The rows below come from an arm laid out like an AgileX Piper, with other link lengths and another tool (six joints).
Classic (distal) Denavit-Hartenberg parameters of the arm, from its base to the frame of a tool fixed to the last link. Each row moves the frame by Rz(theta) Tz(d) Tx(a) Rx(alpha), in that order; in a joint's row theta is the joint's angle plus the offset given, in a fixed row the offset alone. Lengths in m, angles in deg.
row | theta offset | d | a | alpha
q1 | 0 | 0.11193 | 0 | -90
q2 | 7.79 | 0 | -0.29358 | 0
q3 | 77.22 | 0 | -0.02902 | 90
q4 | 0 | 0.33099 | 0 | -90
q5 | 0 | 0 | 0 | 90
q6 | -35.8 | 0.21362 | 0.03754 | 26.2
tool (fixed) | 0 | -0.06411 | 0 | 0
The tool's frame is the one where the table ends.
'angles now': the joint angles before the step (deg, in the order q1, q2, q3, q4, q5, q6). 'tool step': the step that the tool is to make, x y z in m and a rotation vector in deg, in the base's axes. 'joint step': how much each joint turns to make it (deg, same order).
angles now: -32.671, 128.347, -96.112, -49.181, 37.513, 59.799
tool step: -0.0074, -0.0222, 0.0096, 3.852, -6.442, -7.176
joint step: -3.657, 0.009, -2.402, 6.825, -0.390, 1.067
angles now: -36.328, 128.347, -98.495, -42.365, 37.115, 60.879
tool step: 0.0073, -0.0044, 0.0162, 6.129, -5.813, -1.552
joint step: -2.111, 0.100, -3.834, 13.762, 0.103, -7.829
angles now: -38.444, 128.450, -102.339, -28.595, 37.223, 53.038
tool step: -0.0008, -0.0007, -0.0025, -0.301, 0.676, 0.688
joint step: 0.000, 0.248, 0.022, -0.348, -0.130, -0.643
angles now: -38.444, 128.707, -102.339, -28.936, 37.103, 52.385
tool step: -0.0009, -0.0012, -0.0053, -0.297, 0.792, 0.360
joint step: 0.007, 0.560, -0.004, -0.812, -0.135, 0.010
